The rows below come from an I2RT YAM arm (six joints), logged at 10 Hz.
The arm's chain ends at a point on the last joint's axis. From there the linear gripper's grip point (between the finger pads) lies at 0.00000 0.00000 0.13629 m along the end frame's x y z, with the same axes.
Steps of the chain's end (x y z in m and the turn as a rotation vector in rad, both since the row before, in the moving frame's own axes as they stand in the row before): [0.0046 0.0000 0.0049 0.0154 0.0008 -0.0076]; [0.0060 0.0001 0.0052 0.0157 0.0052 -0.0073]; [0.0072 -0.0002 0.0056 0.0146 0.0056 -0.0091]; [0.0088 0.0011 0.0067 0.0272 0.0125 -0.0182]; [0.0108 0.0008 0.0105 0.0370 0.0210 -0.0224]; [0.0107 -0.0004 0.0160 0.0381 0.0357 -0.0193]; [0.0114 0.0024 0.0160 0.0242 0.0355 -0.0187]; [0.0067 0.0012 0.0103 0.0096 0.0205 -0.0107]
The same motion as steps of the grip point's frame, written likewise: [0.0047 -0.0021 0.0049 0.0154 0.0008 -0.0076]; [0.0067 -0.0020 0.0052 0.0157 0.0052 -0.0073]; [0.0080 -0.0022 0.0056 0.0146 0.0056 -0.0091]; [0.0105 -0.0026 0.0066 0.0272 0.0125 -0.0182]; [0.0136 -0.0043 0.0104 0.0370 0.0210 -0.0224]; [0.0155 -0.0056 0.0158 0.0381 0.0357 -0.0193]; [0.0162 -0.0009 0.0159 0.0242 0.0355 -0.0187]; [0.0095 -0.0001 0.0103 0.0096 0.0205 -0.0107]
